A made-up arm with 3 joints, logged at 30 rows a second.
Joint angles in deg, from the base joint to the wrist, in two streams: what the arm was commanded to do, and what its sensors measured. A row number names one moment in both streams.
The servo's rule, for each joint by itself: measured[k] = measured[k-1] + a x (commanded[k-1-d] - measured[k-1]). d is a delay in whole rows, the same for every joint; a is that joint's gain. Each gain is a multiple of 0.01, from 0.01 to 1. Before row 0 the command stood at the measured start. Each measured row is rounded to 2 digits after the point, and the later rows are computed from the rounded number. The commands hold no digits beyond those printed.
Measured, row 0: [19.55 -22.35 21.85]
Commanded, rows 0 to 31: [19.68 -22.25 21.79]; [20.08 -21.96 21.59]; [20.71 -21.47 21.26]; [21.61 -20.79 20.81]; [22.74 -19.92 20.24]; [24.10 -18.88 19.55]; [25.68 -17.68 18.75]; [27.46 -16.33 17.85]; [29.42 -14.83 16.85]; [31.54 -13.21 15.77]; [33.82 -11.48 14.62]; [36.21 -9.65 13.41]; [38.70 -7.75 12.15]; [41.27 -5.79 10.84]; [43.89 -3.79 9.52]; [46.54 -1.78 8.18]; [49.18 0.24 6.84]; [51.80 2.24 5.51]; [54.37 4.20 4.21]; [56.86 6.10 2.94]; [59.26 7.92 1.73]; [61.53 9.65 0.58]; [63.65 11.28 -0.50]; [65.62 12.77 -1.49]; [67.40 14.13 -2.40]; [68.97 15.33 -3.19]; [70.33 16.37 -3.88]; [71.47 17.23 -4.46]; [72.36 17.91 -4.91]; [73.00 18.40 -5.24]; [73.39 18.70 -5.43]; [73.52 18.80 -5.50]
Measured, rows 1 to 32: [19.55 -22.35 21.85]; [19.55 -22.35 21.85]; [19.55 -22.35 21.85]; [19.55 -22.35 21.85]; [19.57 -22.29 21.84]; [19.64 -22.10 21.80]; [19.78 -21.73 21.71]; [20.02 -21.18 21.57]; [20.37 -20.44 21.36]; [20.85 -19.52 21.07]; [21.48 -18.43 20.70]; [22.26 -17.19 20.24]; [23.19 -15.80 19.70]; [24.28 -14.27 19.07]; [25.52 -12.62 18.36]; [26.91 -10.87 17.57]; [28.44 -9.03 16.70]; [30.11 -7.12 15.76]; [31.90 -5.16 14.76]; [33.80 -3.17 13.71]; [35.80 -1.16 12.61]; [37.88 0.85 11.47]; [40.02 2.83 10.31]; [42.21 4.76 9.13]; [44.43 6.62 7.95]; [46.65 8.41 6.77]; [48.86 10.10 5.61]; [51.04 11.68 4.47]; [53.17 13.13 3.37]; [55.22 14.43 2.32]; [57.18 15.57 1.33]; [59.04 16.55 0.40]
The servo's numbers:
d 4
a 0.13 0.59 0.16

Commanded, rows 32 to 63: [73.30 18.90 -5.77]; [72.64 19.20 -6.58]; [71.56 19.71 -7.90]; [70.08 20.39 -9.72]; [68.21 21.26 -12.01]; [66.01 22.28 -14.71]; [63.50 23.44 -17.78]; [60.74 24.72 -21.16]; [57.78 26.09 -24.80]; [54.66 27.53 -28.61]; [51.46 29.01 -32.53]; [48.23 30.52 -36.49]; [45.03 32.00 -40.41]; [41.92 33.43 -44.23]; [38.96 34.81 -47.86]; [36.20 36.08 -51.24]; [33.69 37.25 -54.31]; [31.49 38.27 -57.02]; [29.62 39.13 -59.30]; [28.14 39.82 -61.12]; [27.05 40.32 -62.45]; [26.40 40.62 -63.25]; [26.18 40.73 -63.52]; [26.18 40.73 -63.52]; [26.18 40.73 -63.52]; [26.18 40.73 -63.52]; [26.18 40.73 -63.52]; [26.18 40.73 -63.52]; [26.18 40.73 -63.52]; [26.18 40.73 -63.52]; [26.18 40.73 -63.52]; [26.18 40.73 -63.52]
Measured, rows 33 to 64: [60.77 17.35 -0.45]; [62.36 17.97 -1.22]; [63.79 18.40 -1.89]; [65.05 18.64 -2.47]; [66.12 18.79 -3.00]; [66.97 19.03 -3.57]; [67.57 19.43 -4.26]; [67.90 20.00 -5.13]; [67.94 20.74 -6.23]; [67.69 21.65 -7.59]; [67.15 22.71 -9.22]; [66.32 23.90 -11.13]; [65.21 25.19 -13.32]; [63.84 26.57 -15.77]; [62.23 28.01 -18.45]; [60.41 29.49 -21.34]; [58.41 30.97 -24.39]; [56.27 32.42 -27.56]; [54.02 33.83 -30.81]; [51.70 35.16 -34.08]; [49.36 36.39 -37.32]; [47.04 37.50 -40.47]; [44.78 38.46 -43.48]; [42.62 39.26 -46.30]; [40.60 39.89 -48.88]; [38.75 40.32 -51.18]; [37.12 40.56 -53.15]; [35.70 40.66 -54.81]; [34.46 40.70 -56.20]; [33.38 40.72 -57.37]; [32.44 40.73 -58.35]; [31.63 40.73 -59.18]
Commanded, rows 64 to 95: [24.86 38.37 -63.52]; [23.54 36.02 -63.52]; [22.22 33.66 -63.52]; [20.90 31.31 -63.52]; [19.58 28.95 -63.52]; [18.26 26.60 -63.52]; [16.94 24.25 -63.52]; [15.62 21.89 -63.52]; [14.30 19.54 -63.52]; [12.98 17.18 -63.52]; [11.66 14.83 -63.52]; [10.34 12.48 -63.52]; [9.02 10.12 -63.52]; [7.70 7.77 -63.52]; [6.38 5.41 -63.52]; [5.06 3.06 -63.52]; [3.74 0.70 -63.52]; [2.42 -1.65 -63.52]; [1.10 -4.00 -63.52]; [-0.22 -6.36 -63.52]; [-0.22 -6.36 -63.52]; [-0.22 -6.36 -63.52]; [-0.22 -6.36 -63.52]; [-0.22 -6.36 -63.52]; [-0.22 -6.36 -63.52]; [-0.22 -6.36 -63.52]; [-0.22 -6.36 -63.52]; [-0.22 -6.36 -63.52]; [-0.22 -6.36 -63.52]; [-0.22 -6.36 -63.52]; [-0.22 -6.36 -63.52]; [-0.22 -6.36 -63.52]
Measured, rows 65 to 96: [30.92 40.73 -59.87]; [30.30 40.73 -60.45]; [29.76 40.73 -60.94]; [29.29 40.73 -61.35]; [28.71 39.34 -61.70]; [28.04 37.38 -61.99]; [27.28 35.19 -62.23]; [26.45 32.90 -62.44]; [25.56 30.57 -62.61]; [24.61 28.23 -62.76]; [23.61 25.88 -62.88]; [22.57 23.53 -62.98]; [21.49 21.18 -63.07]; [20.38 18.82 -63.14]; [19.25 16.47 -63.20]; [18.09 14.12 -63.25]; [16.91 11.76 -63.29]; [15.71 9.41 -63.33]; [14.50 7.05 -63.36]; [13.27 4.70 -63.39]; [12.03 2.34 -63.41]; [10.78 -0.01 -63.43]; [9.52 -2.36 -63.44]; [8.25 -4.72 -63.45]; [7.15 -5.69 -63.46]; [6.19 -6.09 -63.47]; [5.36 -6.25 -63.48]; [4.63 -6.31 -63.49]; [4.00 -6.34 -63.49]; [3.45 -6.35 -63.49]; [2.97 -6.36 -63.49]; [2.56 -6.36 -63.49]
